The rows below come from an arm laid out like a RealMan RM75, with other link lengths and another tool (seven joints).
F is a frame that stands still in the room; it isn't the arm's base.
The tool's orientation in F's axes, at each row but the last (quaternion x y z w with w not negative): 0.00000, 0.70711, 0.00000, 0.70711; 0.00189, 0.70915, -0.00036, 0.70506; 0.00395, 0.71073, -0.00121, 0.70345; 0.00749, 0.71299, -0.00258, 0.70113; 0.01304, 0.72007, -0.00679, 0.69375; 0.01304, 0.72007, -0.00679, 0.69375; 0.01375, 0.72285, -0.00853, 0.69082; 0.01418, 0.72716, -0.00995, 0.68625; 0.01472, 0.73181, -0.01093, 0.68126; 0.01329, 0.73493, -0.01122, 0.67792; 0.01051, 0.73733, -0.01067, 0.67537; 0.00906, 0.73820, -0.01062, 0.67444
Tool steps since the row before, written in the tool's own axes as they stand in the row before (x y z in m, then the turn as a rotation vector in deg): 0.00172, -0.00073, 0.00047, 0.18, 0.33, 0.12; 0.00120, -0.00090, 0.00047, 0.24, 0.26, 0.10; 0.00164, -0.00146, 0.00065, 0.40, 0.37, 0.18; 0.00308, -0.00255, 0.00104, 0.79, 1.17, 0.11; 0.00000, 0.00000, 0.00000, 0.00, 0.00, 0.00; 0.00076, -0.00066, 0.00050, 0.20, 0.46, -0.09; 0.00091, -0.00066, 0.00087, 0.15, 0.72, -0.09; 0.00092, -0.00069, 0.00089, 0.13, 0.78, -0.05; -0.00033, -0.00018, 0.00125, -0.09, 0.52, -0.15; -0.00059, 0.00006, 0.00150, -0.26, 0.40, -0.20; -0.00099, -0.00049, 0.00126, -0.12, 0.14, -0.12; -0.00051, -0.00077, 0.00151, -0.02, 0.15, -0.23
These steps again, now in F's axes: 0.00047, -0.00073, -0.00172, 0.12, 0.33, -0.18; 0.00046, -0.00090, -0.00120, 0.10, 0.26, -0.24; 0.00062, -0.00146, -0.00165, 0.18, 0.37, -0.40; 0.00095, -0.00254, -0.00311, 0.11, 1.17, -0.78; 0.00000, 0.00000, 0.00000, 0.00, 0.00, 0.00; 0.00045, -0.00067, -0.00078, -0.08, 0.46, -0.19; 0.00081, -0.00068, -0.00095, -0.07, 0.72, -0.14; 0.00081, -0.00071, -0.00097, -0.03, 0.78, -0.12; 0.00126, -0.00023, 0.00024, -0.12, 0.52, 0.10; 0.00154, 0.00001, 0.00047, -0.16, 0.41, 0.28; 0.00133, -0.00053, 0.00088, -0.10, 0.14, 0.13; 0.00153, -0.00081, 0.00037, -0.22, 0.16, 0.04
